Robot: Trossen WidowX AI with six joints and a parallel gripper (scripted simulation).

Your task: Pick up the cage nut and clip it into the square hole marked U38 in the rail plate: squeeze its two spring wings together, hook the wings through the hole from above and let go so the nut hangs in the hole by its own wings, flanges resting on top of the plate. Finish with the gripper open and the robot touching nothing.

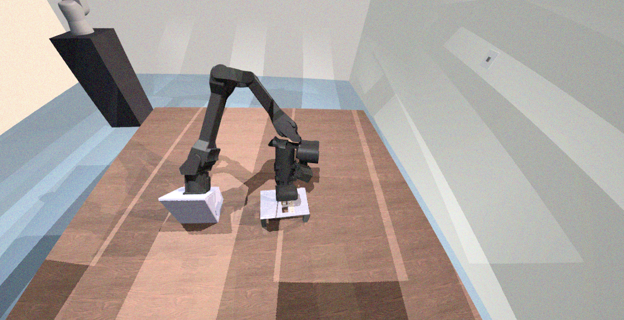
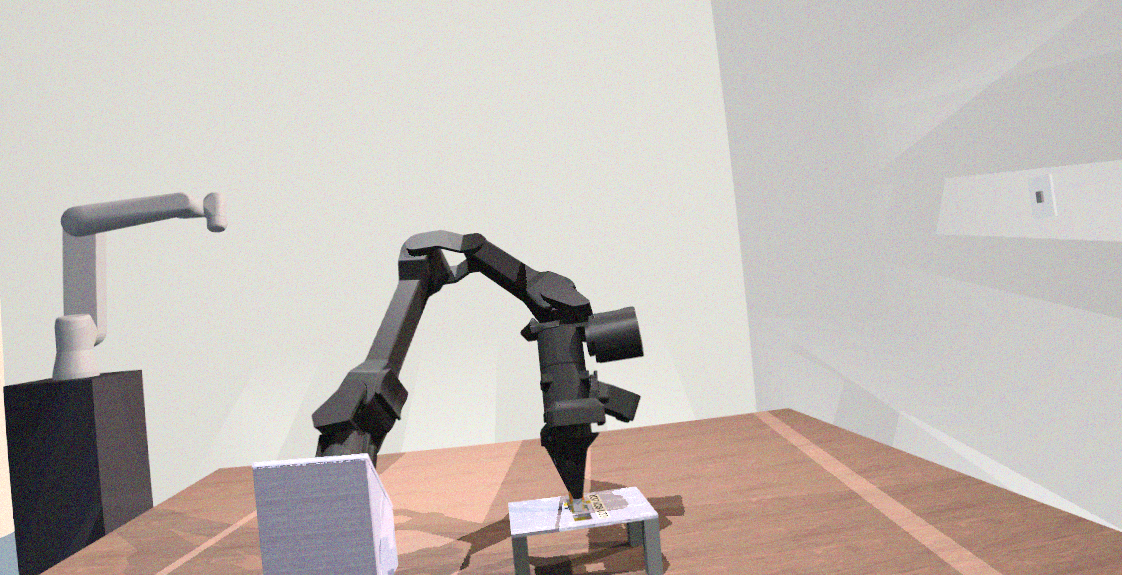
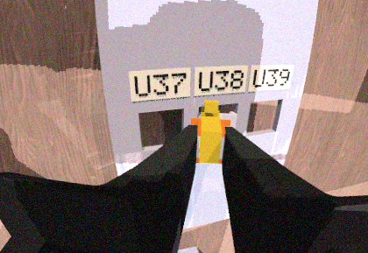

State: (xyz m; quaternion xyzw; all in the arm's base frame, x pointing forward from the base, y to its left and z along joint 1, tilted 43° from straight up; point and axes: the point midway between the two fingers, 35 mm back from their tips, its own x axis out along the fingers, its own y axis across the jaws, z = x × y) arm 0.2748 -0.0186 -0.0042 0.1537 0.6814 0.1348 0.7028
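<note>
Right now my gripper tip is 10 mm above the cage nut.
</note>
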